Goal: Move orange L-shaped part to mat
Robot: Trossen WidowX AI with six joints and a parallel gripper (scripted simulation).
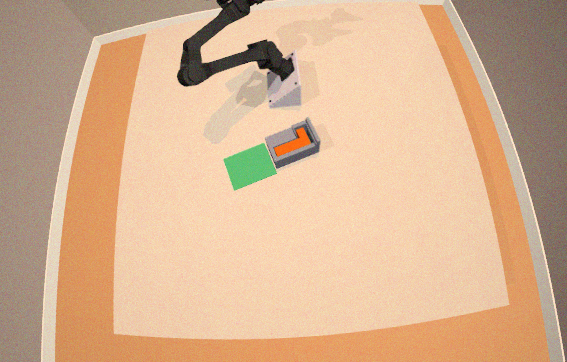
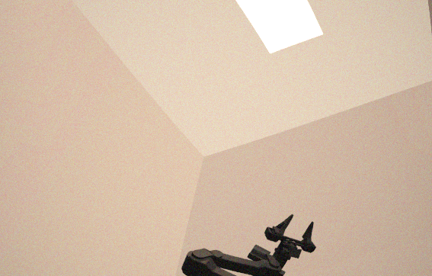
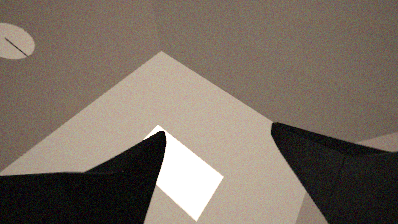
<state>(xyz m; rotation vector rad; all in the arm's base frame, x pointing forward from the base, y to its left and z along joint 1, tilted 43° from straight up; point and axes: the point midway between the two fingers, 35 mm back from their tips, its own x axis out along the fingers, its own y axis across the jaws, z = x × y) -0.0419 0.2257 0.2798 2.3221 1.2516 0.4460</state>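
My gripper tip is 410 mm above the orange L-shaped part, 320 mm short of it and 20 mm to the left of it. Also, from my gripper tip: green mat 480 mm below, 350 mm ahead, 180 mm to the right.
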